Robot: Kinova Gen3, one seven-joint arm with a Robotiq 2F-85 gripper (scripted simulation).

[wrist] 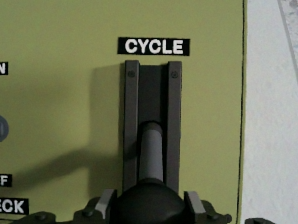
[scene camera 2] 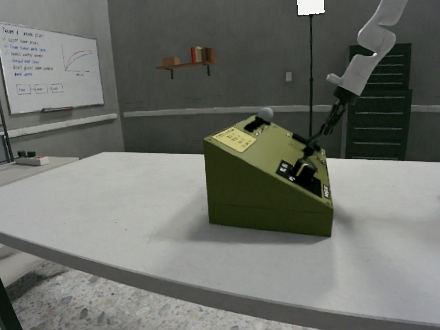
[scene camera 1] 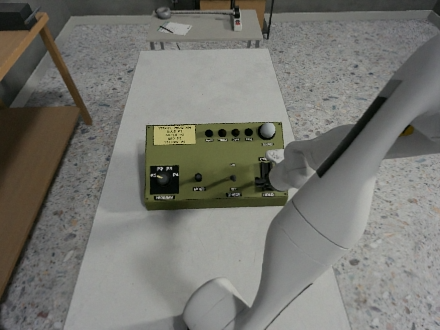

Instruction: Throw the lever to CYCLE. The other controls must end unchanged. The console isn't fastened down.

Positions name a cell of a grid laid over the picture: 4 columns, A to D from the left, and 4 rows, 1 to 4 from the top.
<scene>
olive console: wrist B3; scene camera 2 C3; scene camera 1 B2
</scene>
